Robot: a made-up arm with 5 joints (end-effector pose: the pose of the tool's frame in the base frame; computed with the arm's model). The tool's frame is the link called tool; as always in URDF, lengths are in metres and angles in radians. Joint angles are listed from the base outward.
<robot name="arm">
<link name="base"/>
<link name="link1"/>
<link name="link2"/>
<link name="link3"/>
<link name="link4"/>
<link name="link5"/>
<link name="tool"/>
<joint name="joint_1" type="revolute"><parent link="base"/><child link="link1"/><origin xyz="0.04 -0.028 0.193"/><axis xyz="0 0 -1"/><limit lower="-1.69" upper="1.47"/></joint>
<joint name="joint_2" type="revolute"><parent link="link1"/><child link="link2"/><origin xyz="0.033 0.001 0.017"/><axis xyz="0 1 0"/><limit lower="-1.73" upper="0.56"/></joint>
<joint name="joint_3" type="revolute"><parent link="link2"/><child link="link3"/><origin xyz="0.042 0.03 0.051"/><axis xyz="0 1 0"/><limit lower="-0.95" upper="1.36"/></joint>
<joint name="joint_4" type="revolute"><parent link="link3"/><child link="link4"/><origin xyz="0.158 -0.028 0.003"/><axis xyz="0 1 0"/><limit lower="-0.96" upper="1.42"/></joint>
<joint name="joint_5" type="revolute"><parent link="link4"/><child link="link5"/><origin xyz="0.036 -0.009 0.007"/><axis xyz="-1 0 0"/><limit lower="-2.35" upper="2.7"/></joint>
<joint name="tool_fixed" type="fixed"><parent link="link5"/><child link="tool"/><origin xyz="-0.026 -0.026 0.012" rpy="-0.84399 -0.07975 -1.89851"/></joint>
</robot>
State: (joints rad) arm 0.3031 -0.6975 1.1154 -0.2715 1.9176
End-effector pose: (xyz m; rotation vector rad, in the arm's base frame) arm 0.2274 -0.0718 0.2403 -2.1321 -1.0263 -2.0314
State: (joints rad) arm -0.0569 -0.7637 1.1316 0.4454 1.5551
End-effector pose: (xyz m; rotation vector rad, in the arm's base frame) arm 0.2469 -0.0106 0.2374 -2.1251 -0.6133 -1.2332
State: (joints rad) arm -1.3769 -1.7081 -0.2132 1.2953 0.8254
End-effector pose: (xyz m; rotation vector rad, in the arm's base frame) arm 0.0368 -0.1214 0.4256 -0.1232 -0.4505 -1.0257
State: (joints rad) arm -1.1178 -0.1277 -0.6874 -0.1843 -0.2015
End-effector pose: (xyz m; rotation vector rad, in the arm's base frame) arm 0.1441 0.1085 0.3987 0.1819 0.3027 -0.5485
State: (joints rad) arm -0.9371 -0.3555 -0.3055 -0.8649 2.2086
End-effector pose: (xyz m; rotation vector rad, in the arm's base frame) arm 0.1177 0.1100 0.3827 0.5323 -1.0221 -2.8110
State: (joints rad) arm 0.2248 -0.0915 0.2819 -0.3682 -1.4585
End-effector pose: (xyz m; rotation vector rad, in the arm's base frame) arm 0.2682 -0.1015 0.2222 0.5851 1.5287 -0.9470
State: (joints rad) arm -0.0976 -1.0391 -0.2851 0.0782 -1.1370
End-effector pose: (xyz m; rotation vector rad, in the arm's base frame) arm 0.1026 -0.0498 0.4318 0.6341 0.4547 -0.6349
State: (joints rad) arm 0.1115 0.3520 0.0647 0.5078 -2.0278
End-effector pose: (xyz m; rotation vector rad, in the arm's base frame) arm 0.2625 -0.0582 0.1612 0.7781 2.7814 -0.7667
